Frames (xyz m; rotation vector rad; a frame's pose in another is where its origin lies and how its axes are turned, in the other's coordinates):
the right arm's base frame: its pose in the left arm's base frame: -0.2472 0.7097 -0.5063 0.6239 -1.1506 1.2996
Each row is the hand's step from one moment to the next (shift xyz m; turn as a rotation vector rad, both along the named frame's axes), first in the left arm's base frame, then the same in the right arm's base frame.
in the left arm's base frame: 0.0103 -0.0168 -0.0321 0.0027 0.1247 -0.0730
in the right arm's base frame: -0.0372 -0.0060 0.0002 -0.0151 0.0424 -0.1373
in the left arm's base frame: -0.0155 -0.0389 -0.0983 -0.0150 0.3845 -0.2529
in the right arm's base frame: -0.1028 0.0288 0.0036 -0.0688 0.1592 -0.4266
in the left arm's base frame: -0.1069 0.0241 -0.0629 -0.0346 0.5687 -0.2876
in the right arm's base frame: -0.0336 0.1212 -0.0121 -0.0221 0.2271 -0.5961
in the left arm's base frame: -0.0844 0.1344 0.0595 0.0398 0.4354 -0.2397
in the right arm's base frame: 0.1194 0.0961 -0.0722 -0.0428 0.1156 -0.4831
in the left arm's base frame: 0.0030 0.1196 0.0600 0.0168 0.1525 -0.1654
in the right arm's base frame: 0.1029 0.0100 -0.0850 -0.0889 0.0567 -0.1994
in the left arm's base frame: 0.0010 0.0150 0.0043 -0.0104 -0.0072 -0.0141
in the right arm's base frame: 0.0099 0.0014 -0.0120 -0.0144 0.0115 0.0044
